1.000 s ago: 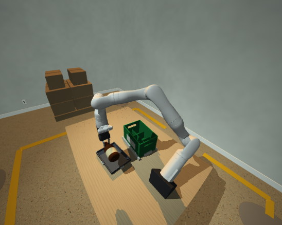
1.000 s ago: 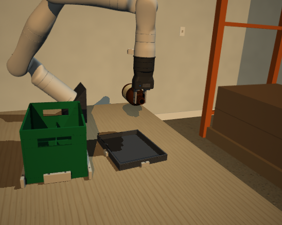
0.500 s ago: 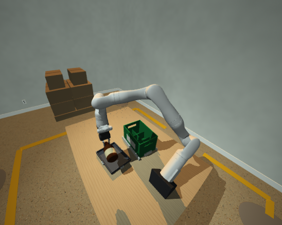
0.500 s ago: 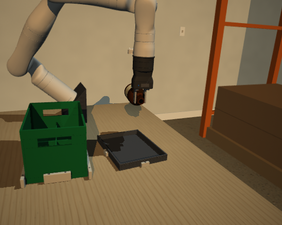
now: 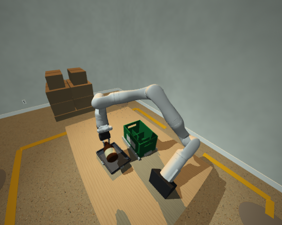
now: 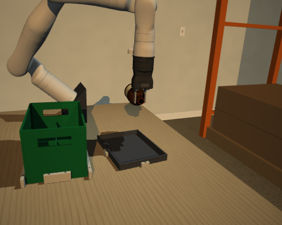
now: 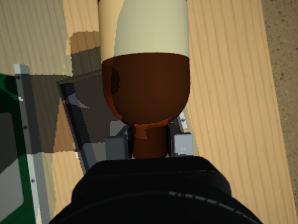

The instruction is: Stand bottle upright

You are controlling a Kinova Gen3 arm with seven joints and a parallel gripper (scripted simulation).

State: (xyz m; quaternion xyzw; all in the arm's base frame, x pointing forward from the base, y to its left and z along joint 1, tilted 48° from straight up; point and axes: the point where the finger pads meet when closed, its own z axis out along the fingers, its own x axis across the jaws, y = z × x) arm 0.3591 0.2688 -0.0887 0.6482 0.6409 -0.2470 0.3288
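The brown bottle lies 50 mm behind my hand and 10 mm below it. The rest, counted from my hand: dark tray: 20 mm ahead, 40 mm to the right, 190 mm below; then green crate: 40 mm ahead, 310 mm to the right, 120 mm below.
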